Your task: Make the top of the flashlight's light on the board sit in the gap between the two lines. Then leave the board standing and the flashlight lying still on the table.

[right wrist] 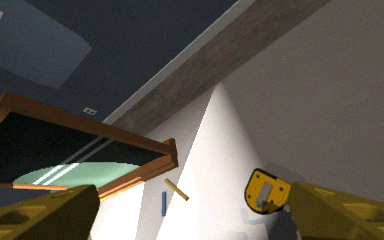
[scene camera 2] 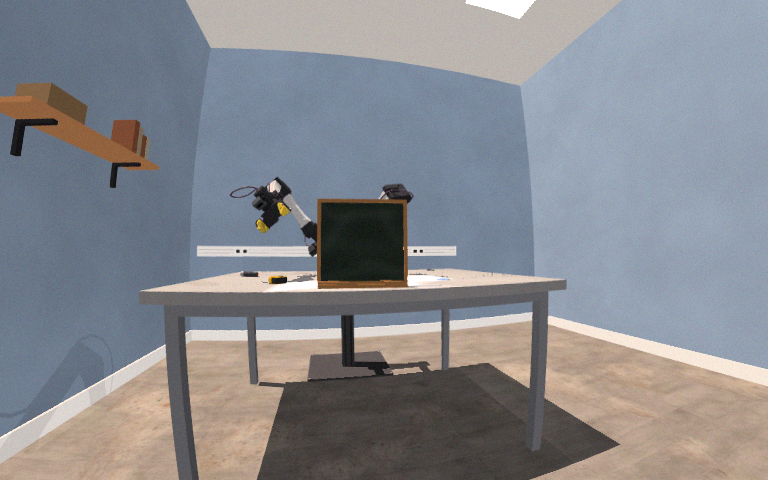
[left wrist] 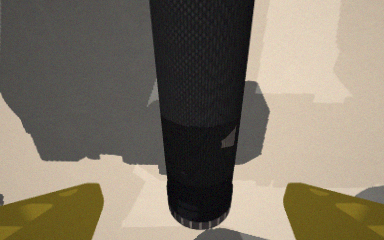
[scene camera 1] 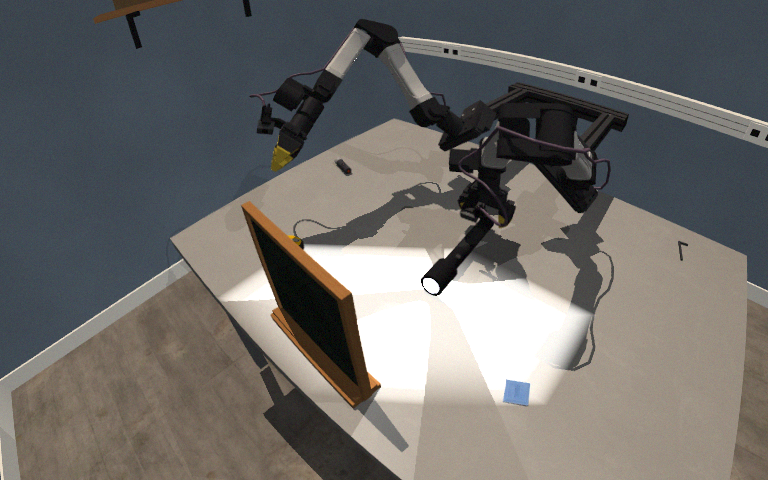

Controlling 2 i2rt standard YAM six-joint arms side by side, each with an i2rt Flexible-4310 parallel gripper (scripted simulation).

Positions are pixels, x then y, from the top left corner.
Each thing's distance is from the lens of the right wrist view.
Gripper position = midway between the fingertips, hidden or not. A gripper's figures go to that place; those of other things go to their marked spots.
my right gripper (right wrist: 193,191): 10 cm
wood-framed board (right wrist: 55,149): 40 cm
black tape measure (right wrist: 265,193): 30 cm
The marked spots on the black tape measure and the wood-framed board are 35 cm apart.
